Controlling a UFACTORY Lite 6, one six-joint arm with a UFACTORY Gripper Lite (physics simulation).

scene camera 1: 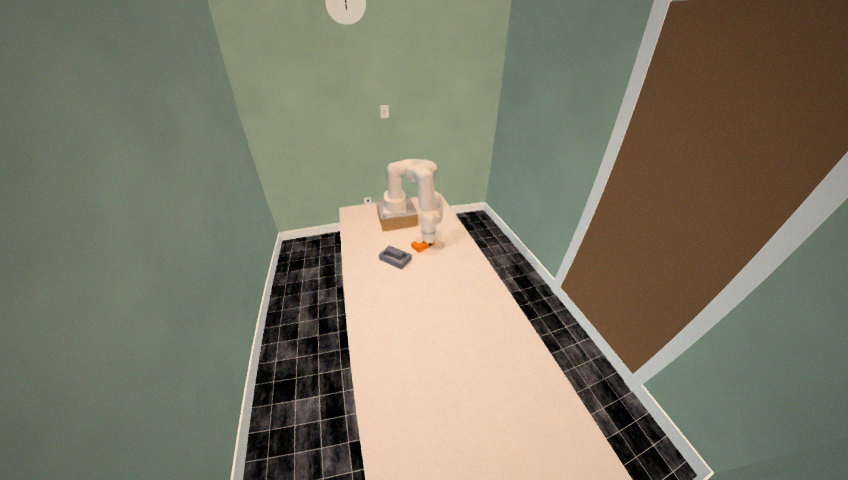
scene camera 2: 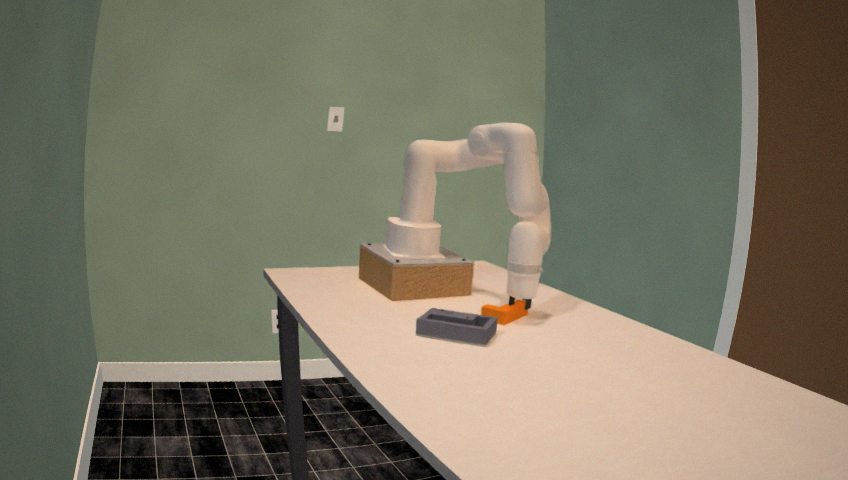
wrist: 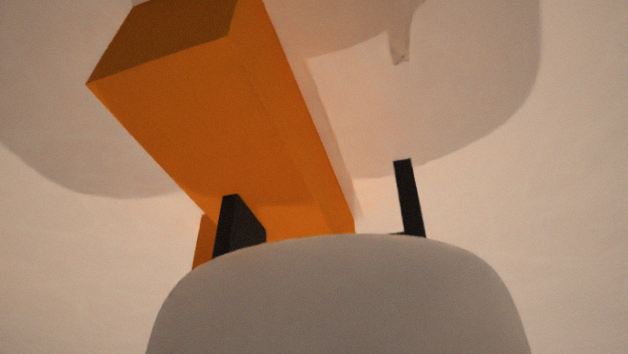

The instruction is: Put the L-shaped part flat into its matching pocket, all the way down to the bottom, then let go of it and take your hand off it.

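Pixels of known places: hand, its tool point: [scene camera 1: 427, 242] [scene camera 2: 520, 302] [wrist: 324, 229]; arm's base, origin of its link: [scene camera 1: 395, 207] [scene camera 2: 413, 253].
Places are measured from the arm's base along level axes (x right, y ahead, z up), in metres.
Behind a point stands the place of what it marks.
The orange L-shaped part [scene camera 1: 419, 246] @(x -0.128, y 0.302, z -0.059 m) [scene camera 2: 503, 314] @(x -0.121, y 0.314, z -0.066 m) [wrist: 200, 115] @(x -0.192, y 0.249, z -0.059 m) lies flat on the table [scene camera 1: 446, 333] @(x -0.202, y 0.808, z -0.089 m) [scene camera 2: 595, 368] @(x -0.195, y 0.610, z -0.089 m), close to the right of the grey pocket block in both scene views. The grey block [scene camera 1: 392, 262] @(x 0.011, y 0.411, z -0.065 m) [scene camera 2: 452, 331] @(x 0.022, y 0.403, z -0.067 m) stands on the table, with its recess facing up and no orange part in it. My gripper [scene camera 1: 430, 243] [scene camera 2: 520, 302] @(x -0.172, y 0.283, z -0.051 m) [wrist: 316, 178] @(x -0.172, y 0.283, z -0.051 m) is open and low over the part's right arm. In the wrist view its two black fingers stand on either side of the part, with a visible gap at the right finger. The far ends of the fingers are partly hidden.
The white arm [scene camera 1: 425, 190] @(x -0.156, y 0.289, z 0.256 m) [scene camera 2: 523, 178] @(x -0.148, y 0.292, z 0.221 m) stands on a wooden base block [scene camera 1: 399, 222] @(x -0.025, y 0.095, z -0.043 m) [scene camera 2: 431, 281] @(x -0.023, y 0.095, z -0.047 m) at the back of the table, behind the grey block. The table's left edge runs to the left of the grey block in both scene views.
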